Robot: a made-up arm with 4 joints.
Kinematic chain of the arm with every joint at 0, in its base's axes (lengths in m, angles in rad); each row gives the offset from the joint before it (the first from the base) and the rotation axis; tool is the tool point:
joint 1: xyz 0 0 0.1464 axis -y
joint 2: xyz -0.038 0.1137 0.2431 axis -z
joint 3: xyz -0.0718 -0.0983 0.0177 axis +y
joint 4: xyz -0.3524 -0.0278 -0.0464 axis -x
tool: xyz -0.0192 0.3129 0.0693
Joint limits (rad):
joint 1: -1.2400..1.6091
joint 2: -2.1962..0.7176
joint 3: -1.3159..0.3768
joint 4: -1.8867..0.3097
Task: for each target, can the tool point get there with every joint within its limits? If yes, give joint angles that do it. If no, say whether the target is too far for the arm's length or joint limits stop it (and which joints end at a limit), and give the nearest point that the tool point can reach.
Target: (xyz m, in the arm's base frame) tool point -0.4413 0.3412 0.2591
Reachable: yes | joints 0.0365 0.1154 -0.4894 -0.0820
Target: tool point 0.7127 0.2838 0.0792
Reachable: no: joint limits stop it (at a limit: joint 2, joint 3, joint 4) | nearest point 0.7223 0.0131 0.0783 | short by 0.271 m
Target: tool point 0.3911 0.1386 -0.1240
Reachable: no: joint limits stop it (at a limit: joint 2, joint 3, joint 4) | nearest point 0.3498 -0.0312 -0.0955 | short by 0.177 m
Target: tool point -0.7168 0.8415 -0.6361
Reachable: no: too far | nearest point -0.4514 0.4027 -0.2877 | short by 0.620 m
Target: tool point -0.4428 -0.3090 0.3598
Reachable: yes | joints 0.1185 -0.4734 -0.6107 -1.6002
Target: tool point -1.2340 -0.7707 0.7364
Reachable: no: too far | nearest point -0.5941 -0.2752 0.4305 | short by 0.865 m
